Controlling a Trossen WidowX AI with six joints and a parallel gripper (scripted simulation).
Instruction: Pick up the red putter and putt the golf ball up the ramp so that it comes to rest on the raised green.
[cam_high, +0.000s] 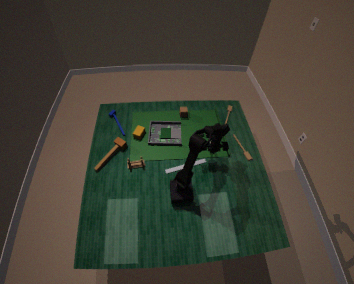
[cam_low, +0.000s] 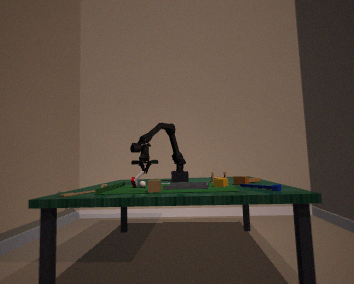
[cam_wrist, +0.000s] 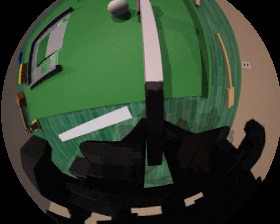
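Now: gripper tip 12 cm short of the red putter and 2 cm to the left of it. The rest, counted from my gripper tip: white golf ball (22 cm ahead, 5 cm below, 1 cm to the left); brown cube (45 cm ahead, 11 cm to the left, 4 cm below); wooden rack (53 cm to the left, 4 cm below, 3 cm ahead).
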